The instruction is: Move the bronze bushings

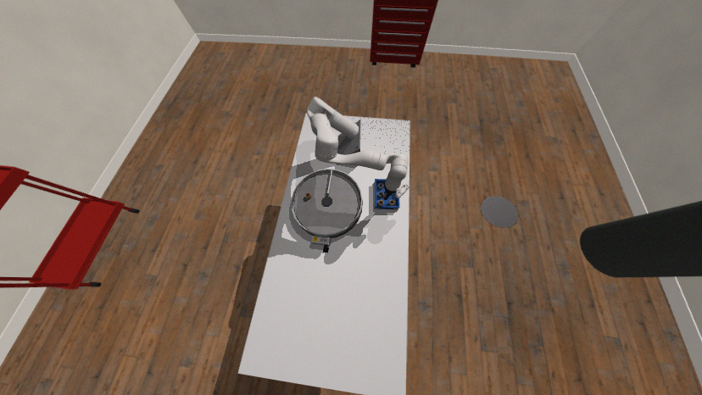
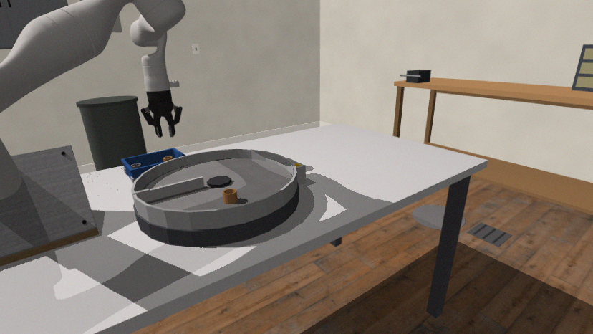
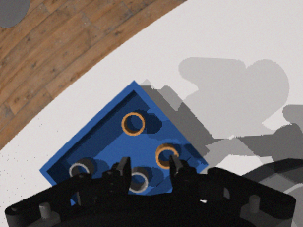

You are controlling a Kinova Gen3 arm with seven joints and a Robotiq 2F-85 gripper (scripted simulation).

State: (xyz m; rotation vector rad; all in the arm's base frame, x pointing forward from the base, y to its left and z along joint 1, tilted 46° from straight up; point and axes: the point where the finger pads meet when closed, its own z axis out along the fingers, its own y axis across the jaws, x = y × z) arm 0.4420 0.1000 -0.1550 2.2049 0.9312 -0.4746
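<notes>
Now: hand 50 mm past the blue crate, 10 mm to the right of it and 110 mm above it. The rest, counted from my hand: grey turntable: 360 mm to the right, 80 mm below.
</notes>
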